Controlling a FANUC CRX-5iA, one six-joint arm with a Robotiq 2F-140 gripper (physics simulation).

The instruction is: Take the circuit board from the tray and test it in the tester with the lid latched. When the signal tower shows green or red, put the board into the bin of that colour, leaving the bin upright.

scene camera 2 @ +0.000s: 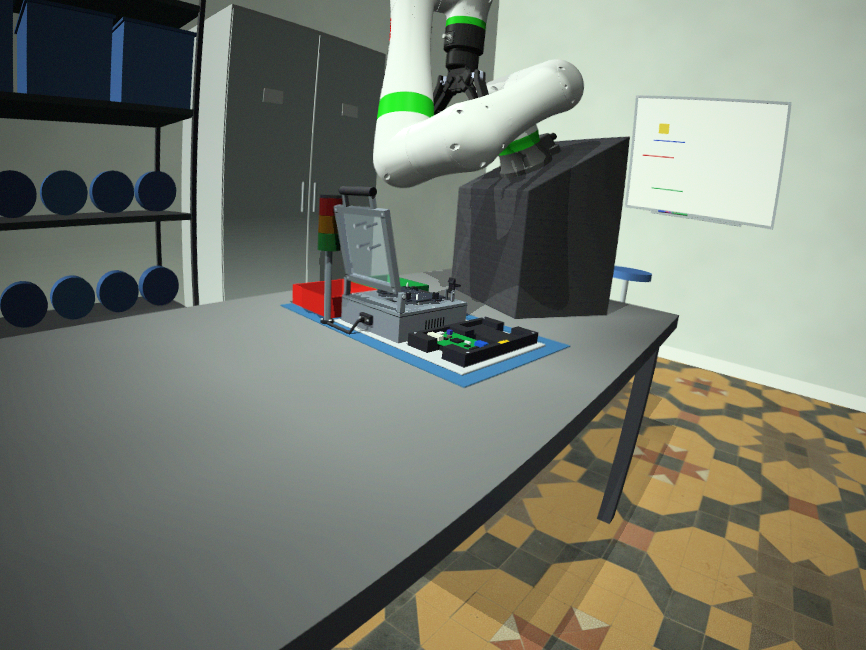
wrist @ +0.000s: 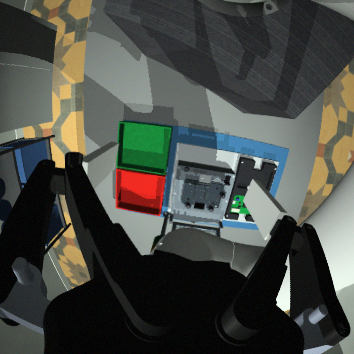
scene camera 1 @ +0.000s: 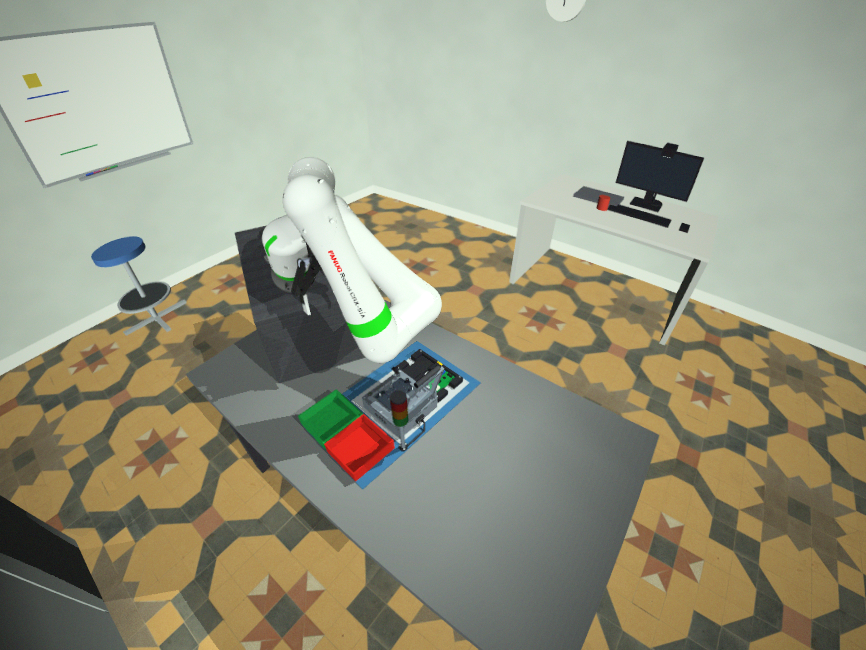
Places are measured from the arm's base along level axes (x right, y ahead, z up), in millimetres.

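Pixels of known places: gripper, fingertip midpoint: (wrist: 184, 172) (scene camera 1: 330, 303); arm's base at its link origin: (scene camera 2: 526, 167) (scene camera 1: 294, 273).
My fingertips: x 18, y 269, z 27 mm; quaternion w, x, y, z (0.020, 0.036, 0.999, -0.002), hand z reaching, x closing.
Ahead of a thing's pixels: the offset from my fingertips to its top centre. "spot": to the spot under its first point. Level surfaces: height alone.
The green circuit board {dy +201, dx -251, dz -370 mm} (scene camera 1: 444, 379) (scene camera 2: 458, 340) (wrist: 238, 204) lies in the black tray {spot: dy +102, dx -260, dz -380 mm} (scene camera 1: 421, 365) (scene camera 2: 514, 339) (wrist: 247, 172), partly hidden by a finger pad in the wrist view. The grey tester (scene camera 2: 381, 318) (wrist: 176, 200) stands beside the tray with its clear lid {spot: dy +297, dx -100, dz -224 mm} (scene camera 2: 367, 244) raised. The signal tower {spot: dy +324, dx +30, dz -166 mm} (scene camera 1: 398, 409) (scene camera 2: 326, 223) shows dim segments, none plainly lit. The green bin {dy +73, dx +124, dz -351 mm} (scene camera 1: 328, 414) (scene camera 2: 412, 283) (wrist: 145, 145) and red bin {dy +223, dx +118, dz -351 mm} (scene camera 1: 358, 447) (scene camera 2: 314, 297) (wrist: 140, 192) stand upright. My gripper (wrist: 184, 172) is open and empty, high above the table and away from the board; the arm partly hides it in scene view 2.
The dark pedestal (scene camera 1: 300, 335) (scene camera 2: 489, 244) (wrist: 225, 60) carries the arm behind the tester. The arm's elbow hangs over the station. A blue mat {dz -396 mm} (scene camera 1: 468, 383) (scene camera 2: 465, 381) (wrist: 281, 165) lies under tester and tray on the grey table {dz -398 mm} (scene camera 1: 531, 489) (scene camera 2: 209, 433). A cable runs between tower and tester.
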